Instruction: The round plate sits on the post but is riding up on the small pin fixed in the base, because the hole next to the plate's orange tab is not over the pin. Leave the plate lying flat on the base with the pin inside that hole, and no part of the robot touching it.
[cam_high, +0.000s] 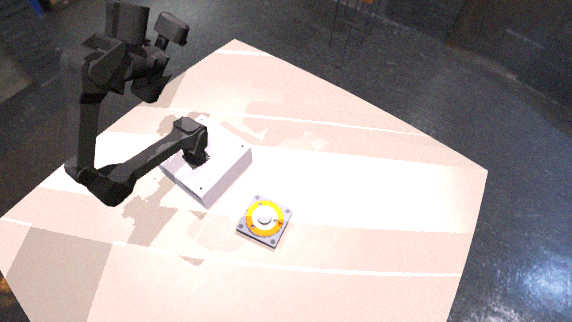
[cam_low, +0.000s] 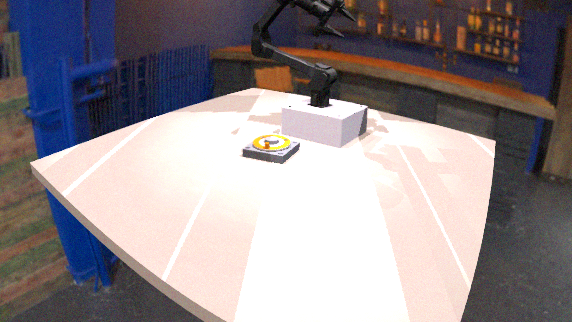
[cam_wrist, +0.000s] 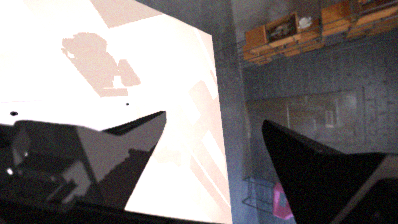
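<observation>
Now: the round plate 35 cm ahead of my gripper tip, 1 cm to the right of it and 34 cm below it.
</observation>
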